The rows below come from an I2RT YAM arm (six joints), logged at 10 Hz.
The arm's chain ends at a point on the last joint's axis. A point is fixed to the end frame.
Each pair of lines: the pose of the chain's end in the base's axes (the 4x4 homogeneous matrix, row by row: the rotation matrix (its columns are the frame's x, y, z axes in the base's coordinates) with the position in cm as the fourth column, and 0 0 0 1 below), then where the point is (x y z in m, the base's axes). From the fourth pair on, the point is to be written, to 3 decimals.
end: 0.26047, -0.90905, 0.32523, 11.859; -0.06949, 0.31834, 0.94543, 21.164; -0.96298, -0.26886, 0.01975, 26.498; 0, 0, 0, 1
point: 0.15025 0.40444 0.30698
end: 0.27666, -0.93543, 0.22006, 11.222; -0.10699, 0.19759, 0.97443, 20.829; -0.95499, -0.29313, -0.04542, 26.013; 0, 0, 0, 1
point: 0.12224 0.40583 0.28865
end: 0.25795, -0.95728, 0.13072, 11.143; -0.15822, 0.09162, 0.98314, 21.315; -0.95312, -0.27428, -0.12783, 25.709; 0, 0, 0, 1
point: 0.10456 0.41246 0.26999
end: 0.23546, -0.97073, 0.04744, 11.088; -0.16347, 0.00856, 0.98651, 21.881; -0.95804, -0.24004, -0.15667, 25.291; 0, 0, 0, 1
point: 0.089 0.417 0.261
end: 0.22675, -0.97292, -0.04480, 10.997; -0.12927, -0.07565, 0.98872, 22.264; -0.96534, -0.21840, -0.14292, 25.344; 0, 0, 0, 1
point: 0.070 0.418 0.265
